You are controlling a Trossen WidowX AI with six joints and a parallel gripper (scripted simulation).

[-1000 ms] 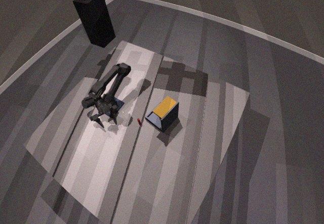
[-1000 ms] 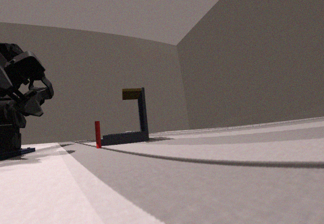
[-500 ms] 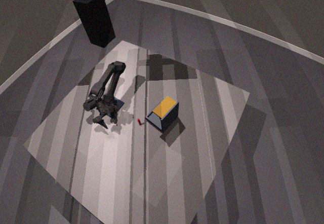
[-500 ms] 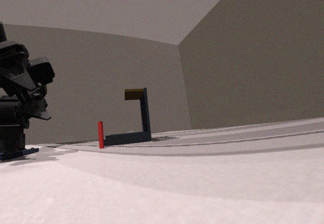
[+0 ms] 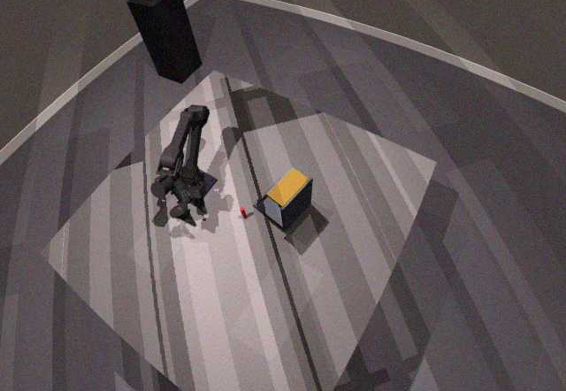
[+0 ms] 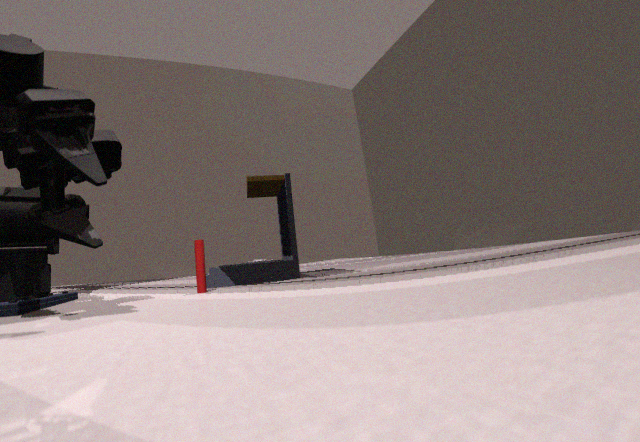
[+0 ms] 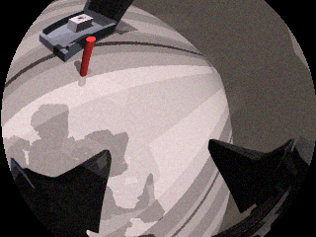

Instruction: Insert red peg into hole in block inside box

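My gripper tip is now 10 cm short of the red peg, 12 cm to the right of it and 6 cm above it. Round my gripper tip: back wall: 29 cm ahead, 22 cm to the left, 1 cm above; roof: 25 cm ahead, 23 cm to the left, 10 cm above.
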